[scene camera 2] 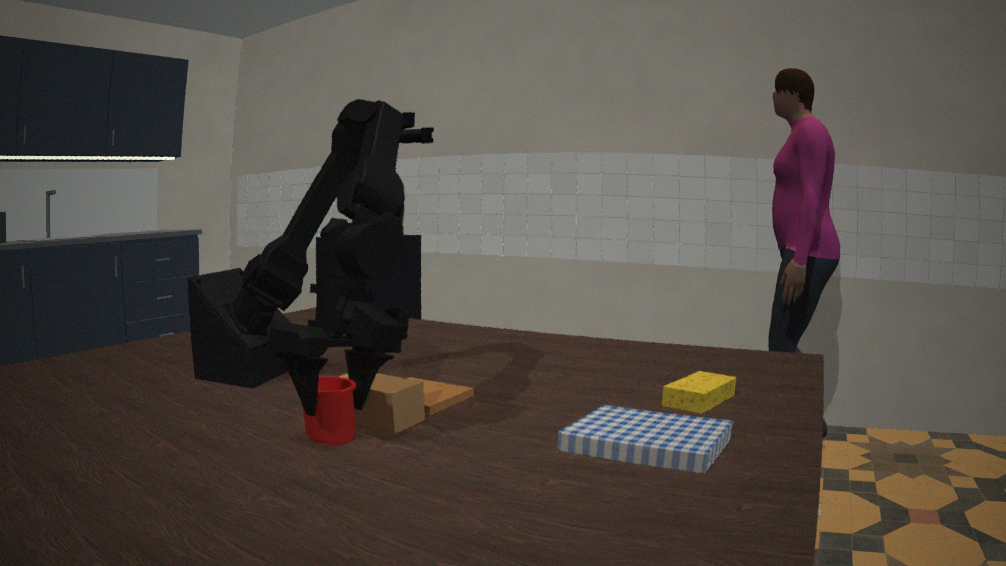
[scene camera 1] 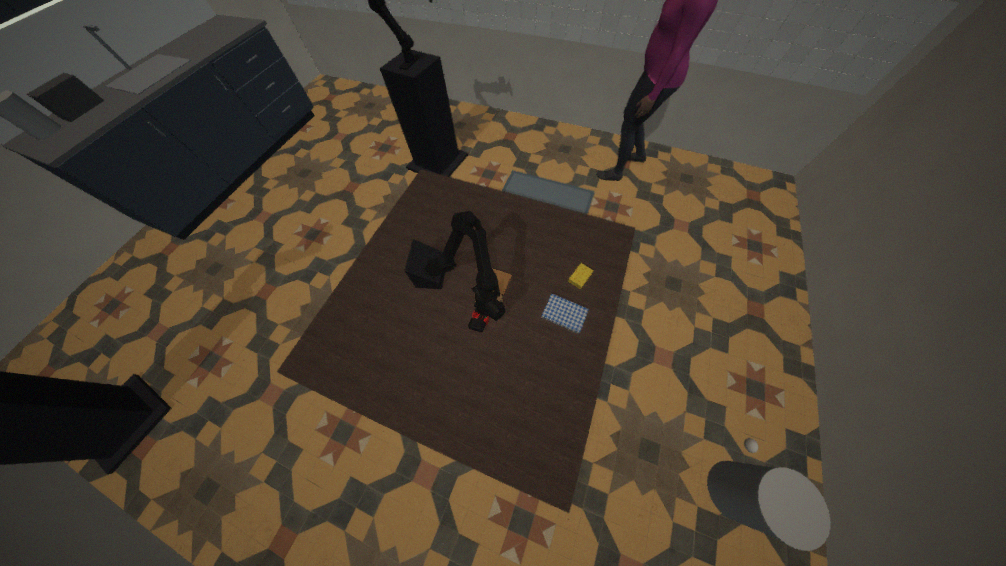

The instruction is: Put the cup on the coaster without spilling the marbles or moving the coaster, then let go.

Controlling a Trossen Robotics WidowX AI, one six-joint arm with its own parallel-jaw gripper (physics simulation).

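Frame: origin at the arm's base, x ahead, y left, z up, level; millimetres.
Where they show: gripper, fingertip midpoint: (scene camera 2: pixel 335 412) (scene camera 1: pixel 483 319); arm's base, origin of the base link: (scene camera 2: pixel 245 320) (scene camera 1: pixel 431 270).
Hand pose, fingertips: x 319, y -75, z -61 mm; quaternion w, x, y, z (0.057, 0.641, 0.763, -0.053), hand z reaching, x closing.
Things, the pixels of their top centre, and the offset from my fingertips. Level surfaces: height alone.
- red cup, middle of its top: (scene camera 2: pixel 326 384) (scene camera 1: pixel 480 315) dx -14, dy +0, dz +32 mm
- flat orange-brown piece, middle of its top: (scene camera 2: pixel 419 390) (scene camera 1: pixel 496 280) dx -51, dy +204, dz -23 mm
- tan wooden block, middle of its top: (scene camera 2: pixel 374 381) dx -27, dy +93, dz +16 mm
- blue-and-white checked slab, middle of its top: (scene camera 2: pixel 651 427) (scene camera 1: pixel 565 312) dx +300, dy +204, dz -11 mm
- yellow sponge, middle of its top: (scene camera 2: pixel 701 381) (scene camera 1: pixel 581 274) dx +292, dy +413, dz -6 mm
- table, its level: dz -36 mm
The red cup (scene camera 1: pixel 477 316) (scene camera 2: pixel 333 420) stands upright on the dark table. My gripper (scene camera 1: pixel 484 318) (scene camera 2: pixel 335 409) is open and points down, with its fingers apart on either side of the cup, below the rim's height. One finger covers part of the cup's left side in scene camera 2. The gripper hides most of the cup in scene camera 1. The marbles inside the cup do not show. A flat orange-brown piece (scene camera 1: pixel 503 278) (scene camera 2: pixel 447 394) lies behind the cup, partly hidden by a block; I cannot tell whether it is the coaster.
A tan wooden block (scene camera 2: pixel 403 409) stands close behind and right of the cup. A blue-and-white checked slab (scene camera 1: pixel 564 313) (scene camera 2: pixel 643 437) and a yellow sponge (scene camera 1: pixel 581 275) (scene camera 2: pixel 699 391) lie farther right on the table (scene camera 1: pixel 450 394) (scene camera 2: pixel 457 513). A person (scene camera 1: pixel 657 77) (scene camera 2: pixel 805 197) stands beyond it.
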